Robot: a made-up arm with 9 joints.
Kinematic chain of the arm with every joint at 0, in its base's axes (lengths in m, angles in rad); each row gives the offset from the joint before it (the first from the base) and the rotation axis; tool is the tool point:
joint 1: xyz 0 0 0.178 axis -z
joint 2: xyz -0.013 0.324 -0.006 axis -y
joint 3: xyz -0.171 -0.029 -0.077 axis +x
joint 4: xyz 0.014 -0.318 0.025 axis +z
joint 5: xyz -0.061 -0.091 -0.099 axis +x
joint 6: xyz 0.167 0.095 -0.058 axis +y
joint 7: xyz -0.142 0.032 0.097 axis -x
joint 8: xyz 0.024 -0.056 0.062 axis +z
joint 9: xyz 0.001 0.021 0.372 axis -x
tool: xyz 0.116 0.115 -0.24
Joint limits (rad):
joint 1: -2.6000..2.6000
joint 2: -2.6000..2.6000
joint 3: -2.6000..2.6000
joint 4: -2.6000..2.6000
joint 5: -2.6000..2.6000
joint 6: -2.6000..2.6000
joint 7: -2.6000..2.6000
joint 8: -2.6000..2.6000
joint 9: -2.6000..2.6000
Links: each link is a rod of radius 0.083 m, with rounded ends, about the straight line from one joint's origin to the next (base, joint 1, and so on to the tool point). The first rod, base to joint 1, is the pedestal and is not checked.
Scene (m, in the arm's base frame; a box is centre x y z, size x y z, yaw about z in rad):
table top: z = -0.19
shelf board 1: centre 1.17 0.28 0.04 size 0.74 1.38 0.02 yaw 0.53
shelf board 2: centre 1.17 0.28 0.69 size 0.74 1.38 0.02 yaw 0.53
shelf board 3: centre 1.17 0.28 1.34 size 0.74 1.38 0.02 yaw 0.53
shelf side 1: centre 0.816 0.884 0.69 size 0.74 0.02 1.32 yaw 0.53
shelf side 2: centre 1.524 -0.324 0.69 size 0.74 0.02 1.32 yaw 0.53
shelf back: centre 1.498 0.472 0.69 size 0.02 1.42 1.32 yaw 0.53
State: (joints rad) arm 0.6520 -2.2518 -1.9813 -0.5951 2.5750 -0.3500 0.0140 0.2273 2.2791
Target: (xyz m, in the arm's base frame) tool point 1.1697 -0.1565 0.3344
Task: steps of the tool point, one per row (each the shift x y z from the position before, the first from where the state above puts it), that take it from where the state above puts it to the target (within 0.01 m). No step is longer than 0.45 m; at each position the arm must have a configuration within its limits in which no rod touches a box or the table.
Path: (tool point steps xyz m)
1: 0.3545 0.0550 0.0894
2: 0.2880 0.2391 0.1915

